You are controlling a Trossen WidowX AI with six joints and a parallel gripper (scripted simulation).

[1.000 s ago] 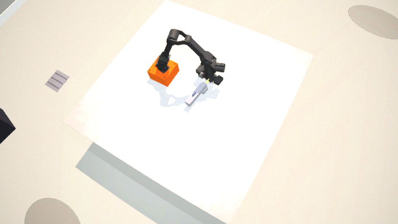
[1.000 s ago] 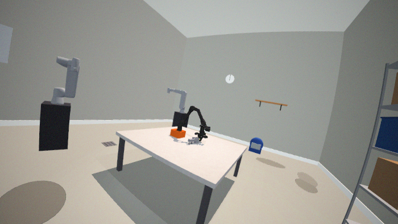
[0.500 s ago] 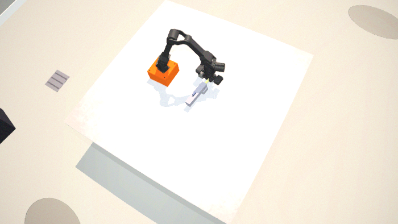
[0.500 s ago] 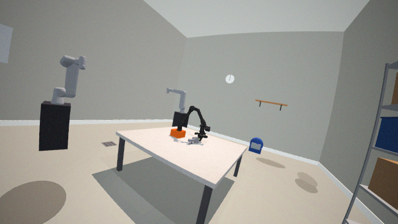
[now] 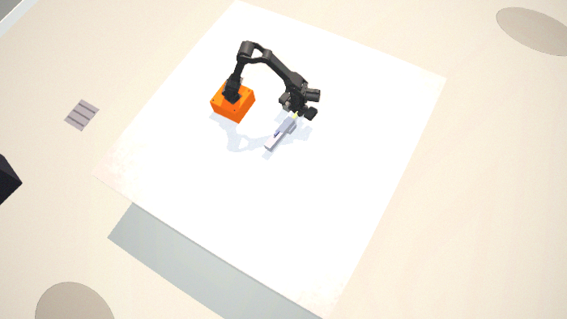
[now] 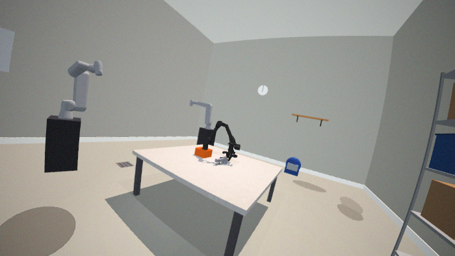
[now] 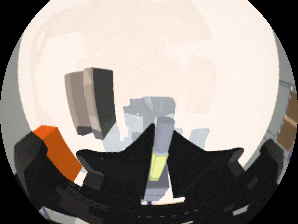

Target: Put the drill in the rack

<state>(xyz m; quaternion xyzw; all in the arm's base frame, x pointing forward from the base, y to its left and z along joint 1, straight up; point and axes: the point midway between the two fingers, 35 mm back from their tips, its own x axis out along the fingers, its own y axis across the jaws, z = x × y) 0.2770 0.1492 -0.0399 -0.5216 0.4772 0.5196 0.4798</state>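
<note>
The grey-brown block lies 8 cm behind my gripper tip and 2 cm to the left of it. Also, from my gripper tip: pale grey fixture (1 cm ahead, 14 cm to the right, 3 cm above); then dark blue drill (1 cm ahead, 16 cm to the right, 4 cm above).
</note>
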